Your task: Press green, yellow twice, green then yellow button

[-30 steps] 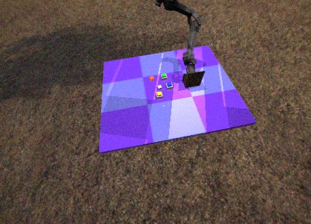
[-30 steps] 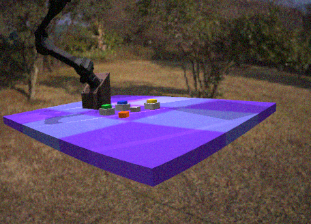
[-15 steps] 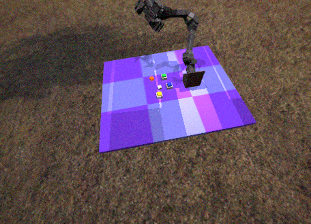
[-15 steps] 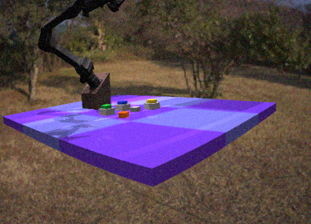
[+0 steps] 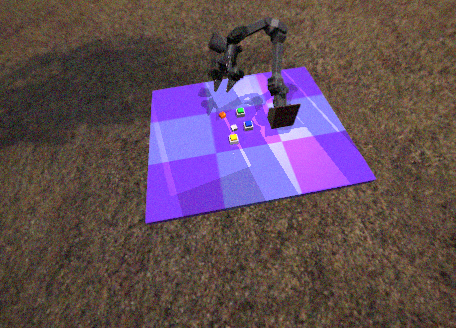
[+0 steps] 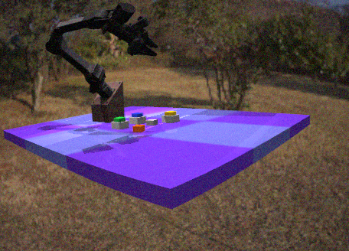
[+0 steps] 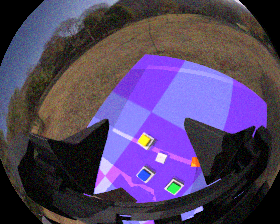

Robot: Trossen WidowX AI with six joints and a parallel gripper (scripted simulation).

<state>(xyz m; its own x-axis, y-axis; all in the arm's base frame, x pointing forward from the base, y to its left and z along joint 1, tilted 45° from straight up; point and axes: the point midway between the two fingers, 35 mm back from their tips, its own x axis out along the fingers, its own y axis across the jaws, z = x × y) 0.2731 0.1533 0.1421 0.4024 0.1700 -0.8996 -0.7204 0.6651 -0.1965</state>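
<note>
My gripper tip is 10 cm past the green button, 11 cm to the left of it and 24 cm above it. The rest, counted from my gripper tip: yellow button (5 cm behind, 9 cm to the left, 24 cm below); then blue button (14 cm behind, 24 cm below); then orange block (1 cm ahead, 10 cm to the right, 26 cm below).
</note>
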